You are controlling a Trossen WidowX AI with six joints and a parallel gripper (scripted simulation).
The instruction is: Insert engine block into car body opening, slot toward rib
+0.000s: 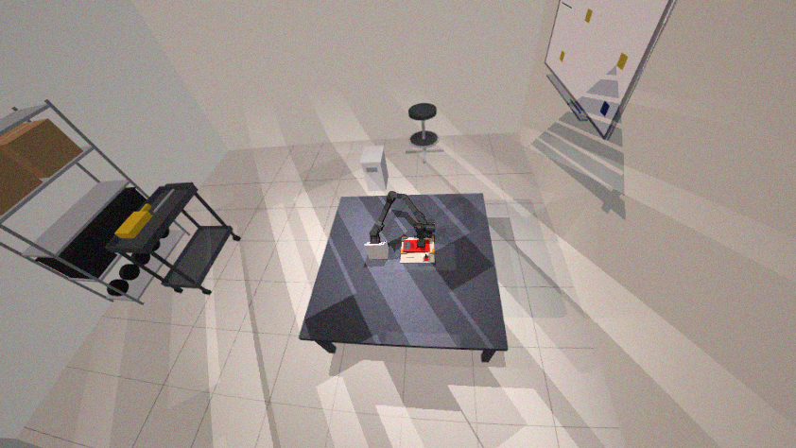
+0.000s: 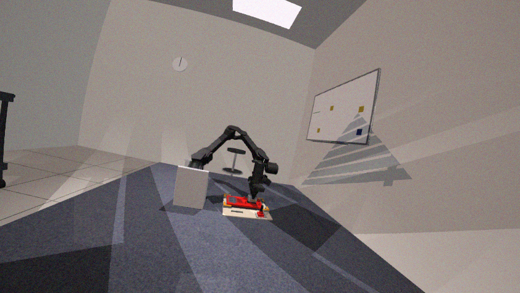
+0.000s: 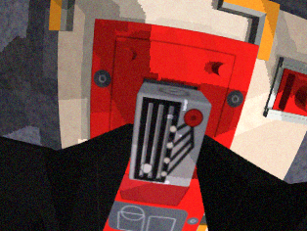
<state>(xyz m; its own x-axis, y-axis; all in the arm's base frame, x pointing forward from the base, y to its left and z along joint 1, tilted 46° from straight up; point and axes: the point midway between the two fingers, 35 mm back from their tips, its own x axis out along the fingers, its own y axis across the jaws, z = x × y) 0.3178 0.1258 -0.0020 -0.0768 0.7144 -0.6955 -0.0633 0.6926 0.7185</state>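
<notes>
The cream base plate lies 30 mm behind my gripper tip, 10 mm to the right of it and 40 mm below it. Round my gripper tip: grey engine block: 10 mm below.
</notes>
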